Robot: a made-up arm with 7 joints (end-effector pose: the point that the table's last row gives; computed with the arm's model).
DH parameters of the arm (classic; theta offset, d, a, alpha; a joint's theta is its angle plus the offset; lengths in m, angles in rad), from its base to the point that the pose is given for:
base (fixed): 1.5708 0.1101 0 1.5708
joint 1: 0 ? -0.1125 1.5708
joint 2: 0.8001 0 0.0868 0
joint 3: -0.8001 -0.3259 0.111 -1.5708
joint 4: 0 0.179 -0.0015 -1.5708
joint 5: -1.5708 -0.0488 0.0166 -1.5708
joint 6: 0 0.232 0.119 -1.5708
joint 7: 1.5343 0 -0.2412 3.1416
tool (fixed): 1.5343 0.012 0 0
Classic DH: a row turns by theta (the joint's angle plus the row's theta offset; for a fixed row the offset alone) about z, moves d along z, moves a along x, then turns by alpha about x.
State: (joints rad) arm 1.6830 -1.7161 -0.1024 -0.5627 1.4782 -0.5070 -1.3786
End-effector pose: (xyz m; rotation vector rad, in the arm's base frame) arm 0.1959 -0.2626 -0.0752 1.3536 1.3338 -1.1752
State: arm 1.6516 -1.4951 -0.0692 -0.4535 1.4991 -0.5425 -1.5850
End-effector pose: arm 0.1904 -0.2612 -0.0042 1.2003 1.3740 -1.1220
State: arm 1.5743 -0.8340 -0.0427 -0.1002 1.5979 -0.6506 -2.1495
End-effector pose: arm 0.2592 -0.2458 0.1802 1.0397 1.6810 -0.7564
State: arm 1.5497 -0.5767 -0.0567 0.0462 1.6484 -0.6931 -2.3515
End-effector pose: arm 0.3130 -0.2531 0.2277 1.1244 1.8279 -0.5869
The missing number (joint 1, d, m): 0.2414
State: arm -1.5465 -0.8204 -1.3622 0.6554 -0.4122 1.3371 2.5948
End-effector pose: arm -0.1466 0.0910 0.0784 -3.0571 -0.6775 0.2307
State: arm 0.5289 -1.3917 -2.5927 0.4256 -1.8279 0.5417 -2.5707
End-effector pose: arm 0.1375 -0.3630 0.2242 0.2779 -0.6409 -1.6864
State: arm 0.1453 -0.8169 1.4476 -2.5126 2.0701 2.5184 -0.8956
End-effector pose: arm 0.1970 0.1792 0.5418 0.1401 -1.3532 0.9715
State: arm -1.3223 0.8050 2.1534 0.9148 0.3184 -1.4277 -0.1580
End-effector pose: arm 0.3488 0.5560 0.7493 1.1241 1.8276 0.6074
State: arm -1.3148 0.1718 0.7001 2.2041 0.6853 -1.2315 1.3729
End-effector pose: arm 0.1435 0.3009 0.5260 2.1986 -1.0858 -0.1962
